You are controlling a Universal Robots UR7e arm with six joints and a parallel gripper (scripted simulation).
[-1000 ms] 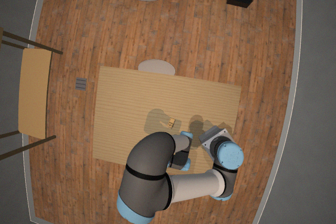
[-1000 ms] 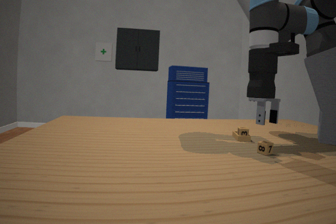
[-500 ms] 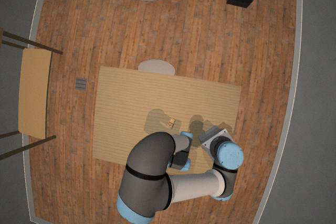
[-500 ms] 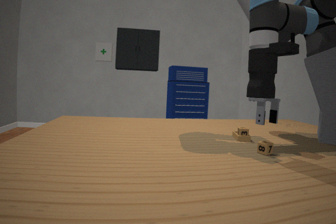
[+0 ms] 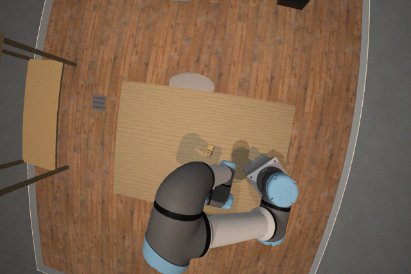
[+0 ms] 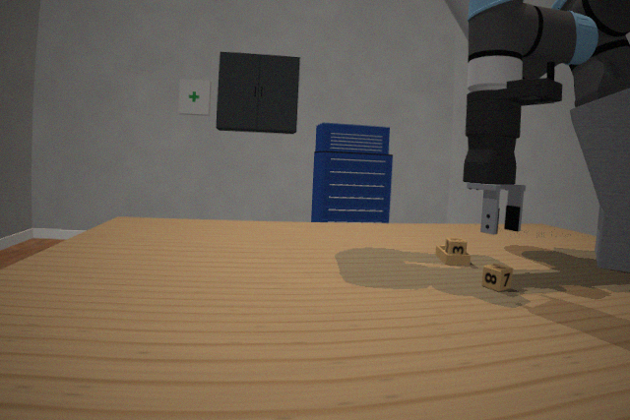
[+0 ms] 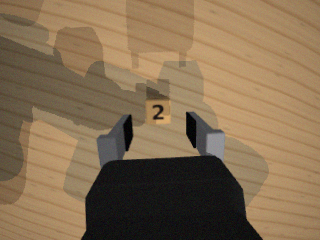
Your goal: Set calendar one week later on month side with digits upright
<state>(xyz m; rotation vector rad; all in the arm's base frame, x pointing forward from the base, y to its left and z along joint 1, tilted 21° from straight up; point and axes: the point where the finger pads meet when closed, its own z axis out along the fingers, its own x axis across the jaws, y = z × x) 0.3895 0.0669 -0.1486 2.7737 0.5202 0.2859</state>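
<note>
My hand is 8 cm above the wooden date cube. The rest, counted from my hand: wooden calendar tray: 15 cm to the right, 9 cm below, 2 cm behind.
</note>
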